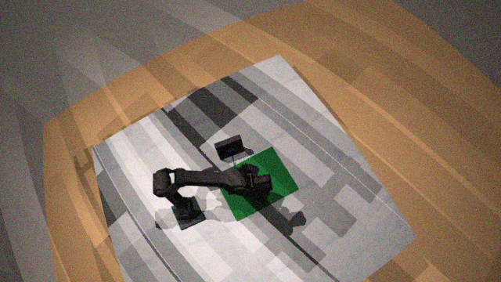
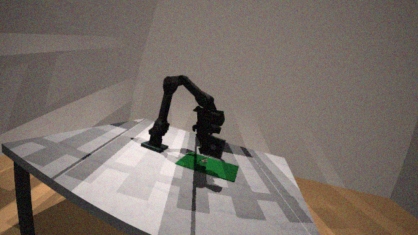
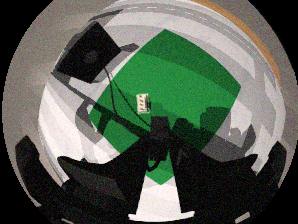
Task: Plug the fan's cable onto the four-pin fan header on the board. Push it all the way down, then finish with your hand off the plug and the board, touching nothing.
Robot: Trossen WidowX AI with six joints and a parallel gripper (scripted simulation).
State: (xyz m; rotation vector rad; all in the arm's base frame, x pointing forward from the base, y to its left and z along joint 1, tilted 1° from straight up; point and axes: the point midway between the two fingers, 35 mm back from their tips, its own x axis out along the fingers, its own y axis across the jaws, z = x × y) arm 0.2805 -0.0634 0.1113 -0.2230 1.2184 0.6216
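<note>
The green board lies 110 mm below my gripper tip, 50 mm ahead of it and 30 mm to the left of it. Also, from my gripper tip: dark plug 10 mm below, 10 mm behind; then black fan 200 mm to the left, 30 mm below, 30 mm ahead.
</note>
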